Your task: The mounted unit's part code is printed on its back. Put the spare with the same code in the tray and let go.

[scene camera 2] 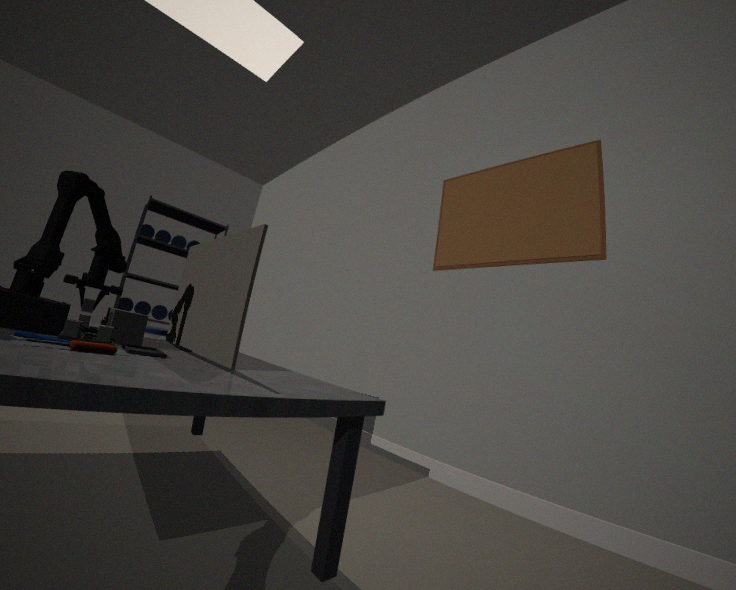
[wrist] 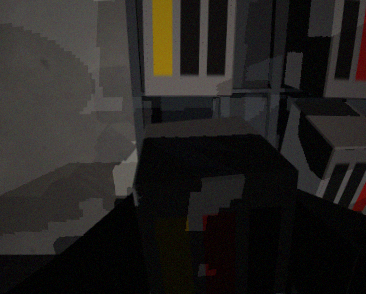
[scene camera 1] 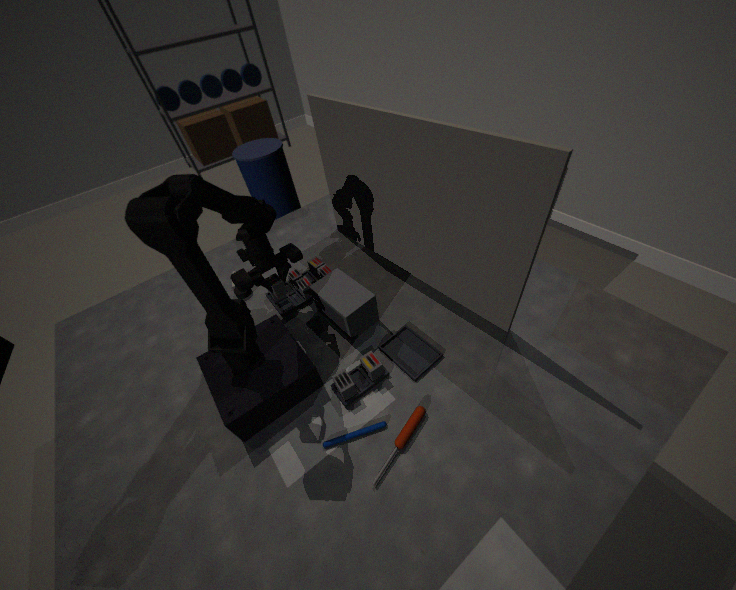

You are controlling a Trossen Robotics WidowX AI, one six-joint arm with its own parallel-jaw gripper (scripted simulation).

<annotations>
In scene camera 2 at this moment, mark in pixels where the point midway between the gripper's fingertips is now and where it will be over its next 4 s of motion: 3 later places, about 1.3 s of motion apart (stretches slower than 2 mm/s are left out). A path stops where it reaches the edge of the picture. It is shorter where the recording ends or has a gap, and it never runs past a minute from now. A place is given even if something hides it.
My gripper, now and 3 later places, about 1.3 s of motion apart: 87, 308; 109, 285; 148, 292; 157, 296
</annotations>
